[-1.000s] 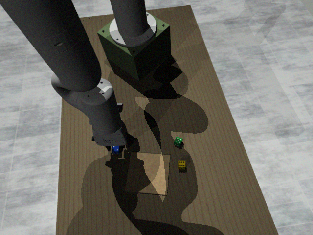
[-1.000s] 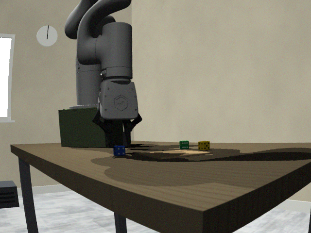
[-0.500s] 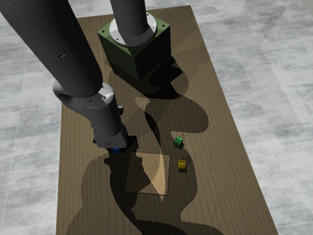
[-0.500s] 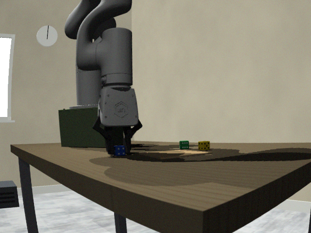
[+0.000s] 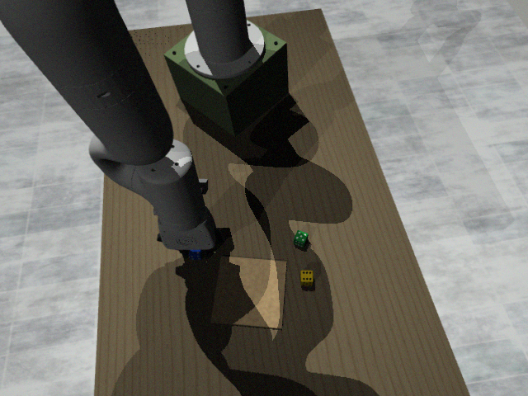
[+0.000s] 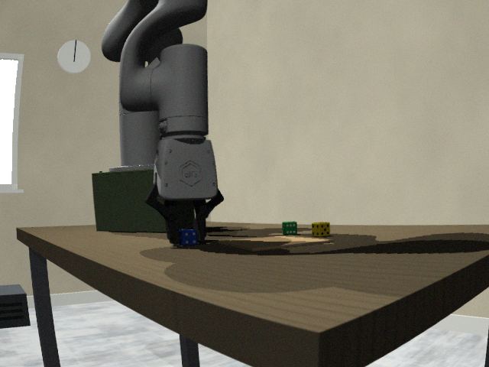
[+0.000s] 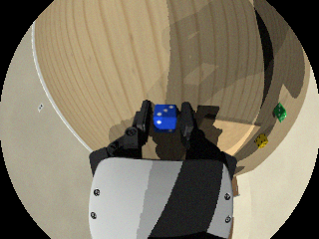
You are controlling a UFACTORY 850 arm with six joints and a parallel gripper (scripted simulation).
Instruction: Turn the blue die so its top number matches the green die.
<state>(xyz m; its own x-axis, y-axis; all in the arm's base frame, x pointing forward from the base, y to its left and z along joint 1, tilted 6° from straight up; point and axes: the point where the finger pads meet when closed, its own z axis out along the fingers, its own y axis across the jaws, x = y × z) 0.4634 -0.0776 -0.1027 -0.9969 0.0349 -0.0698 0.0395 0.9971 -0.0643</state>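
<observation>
My hand is 10 mm above the blue die. From my hand the other things lie so: tan mat 90 mm ahead, 110 mm to the left, 20 mm below; then yellow die 70 mm ahead, 230 mm to the left, 10 mm below; then green die 20 mm behind, 220 mm to the left, 10 mm below.
</observation>
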